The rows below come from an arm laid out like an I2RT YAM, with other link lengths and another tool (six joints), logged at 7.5 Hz.
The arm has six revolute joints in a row. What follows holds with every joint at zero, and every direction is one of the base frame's.
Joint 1 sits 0.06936 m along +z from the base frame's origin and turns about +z.
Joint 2 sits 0.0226 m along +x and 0.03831 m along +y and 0.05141 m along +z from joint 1 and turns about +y.
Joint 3 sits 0.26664 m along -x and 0.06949 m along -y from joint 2 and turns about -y.
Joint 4 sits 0.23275 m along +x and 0.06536 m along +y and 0.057 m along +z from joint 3 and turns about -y.
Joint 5 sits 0.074 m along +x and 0.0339 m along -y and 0.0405 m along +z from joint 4 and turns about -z.
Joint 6 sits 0.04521 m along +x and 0.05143 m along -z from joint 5 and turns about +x.
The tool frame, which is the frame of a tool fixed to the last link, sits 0.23 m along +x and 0.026 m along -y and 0.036 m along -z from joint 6; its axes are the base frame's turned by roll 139.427, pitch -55.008 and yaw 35.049 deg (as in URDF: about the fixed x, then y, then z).
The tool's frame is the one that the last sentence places.
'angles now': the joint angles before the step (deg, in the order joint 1, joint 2, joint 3, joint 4, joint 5, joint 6). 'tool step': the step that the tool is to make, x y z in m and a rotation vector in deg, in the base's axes. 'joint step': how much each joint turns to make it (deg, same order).
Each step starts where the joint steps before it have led.
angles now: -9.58 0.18 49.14 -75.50 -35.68 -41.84
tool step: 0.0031 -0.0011 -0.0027 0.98 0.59 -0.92
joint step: -0.92 0.00 -0.79 0.60 -0.38 0.95
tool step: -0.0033 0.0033 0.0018 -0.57 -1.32 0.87
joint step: 0.00 -1.42 0.06 -0.58 -0.64 -0.84
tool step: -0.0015 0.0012 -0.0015 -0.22 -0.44 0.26
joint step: -0.14 -0.95 -0.32 -0.38 -0.30 -0.37
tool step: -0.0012 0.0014 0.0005 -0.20 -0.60 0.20
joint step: -0.41 -0.72 -0.02 -0.33 -0.51 -0.42
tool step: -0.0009 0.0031 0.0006 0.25 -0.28 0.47
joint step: -0.36 -0.35 -0.08 -0.11 -0.88 -0.10
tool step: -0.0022 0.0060 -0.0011 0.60 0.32 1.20
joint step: 0.04 0.02 -0.18 -0.25 -1.27 -0.03
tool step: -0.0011 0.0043 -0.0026 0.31 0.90 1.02
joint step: 0.00 0.77 -0.18 -0.28 -0.98 -0.44
